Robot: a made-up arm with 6 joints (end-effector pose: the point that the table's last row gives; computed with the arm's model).
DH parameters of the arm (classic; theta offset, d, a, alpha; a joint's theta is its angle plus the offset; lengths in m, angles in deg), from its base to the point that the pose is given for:
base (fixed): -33 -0.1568 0.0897 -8.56
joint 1: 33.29 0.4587 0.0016 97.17
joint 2: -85.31 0.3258 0.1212 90
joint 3: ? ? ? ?
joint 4: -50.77 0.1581 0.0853 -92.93
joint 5: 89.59 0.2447 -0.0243 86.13
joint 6: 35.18 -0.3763 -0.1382 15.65
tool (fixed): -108.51 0.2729 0 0
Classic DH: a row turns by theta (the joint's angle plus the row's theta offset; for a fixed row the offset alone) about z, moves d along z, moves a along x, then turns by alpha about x.
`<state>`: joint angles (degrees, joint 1 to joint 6).
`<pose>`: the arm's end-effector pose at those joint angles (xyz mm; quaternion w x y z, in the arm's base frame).
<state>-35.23 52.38 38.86 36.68 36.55 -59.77</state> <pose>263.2 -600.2 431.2 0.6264 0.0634 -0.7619 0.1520</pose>
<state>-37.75 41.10 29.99 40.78 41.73 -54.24</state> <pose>266.4 -592.8 333.8 0.6102 0.1345 -0.7760 0.0859</pose>
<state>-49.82 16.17 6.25 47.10 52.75 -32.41</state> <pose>147.4 -523.3 155.7 0.5424 0.1314 -0.8165 -0.1477</pose>
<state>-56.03 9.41 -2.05 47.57 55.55 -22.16</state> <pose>83.5 -484.5 129.8 0.5160 0.0660 -0.8234 -0.2270</pose>
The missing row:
joint 3: 50.25 0 -0.0626 180
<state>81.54 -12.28 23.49 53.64 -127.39 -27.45</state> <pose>299.3 -112.5 27.1 0.7119 -0.4723 -0.4205 -0.3055</pose>
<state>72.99 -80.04 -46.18 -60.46 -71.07 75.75</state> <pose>545.4 -246.8 180.9 0.0059 0.9718 0.0172 0.2352</pose>
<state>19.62 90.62 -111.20 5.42 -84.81 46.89</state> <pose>365.7 -190.5 331.0 0.9803 -0.1114 0.1477 0.0687</pose>
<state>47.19 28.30 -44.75 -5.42 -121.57 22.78</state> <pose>459.1 -156.0 118.0 0.7984 -0.4588 0.0195 -0.3895</pose>
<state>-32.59 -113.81 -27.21 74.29 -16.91 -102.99</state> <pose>73.6 73.4 62.5 0.1550 -0.7445 0.2345 0.6056</pose>
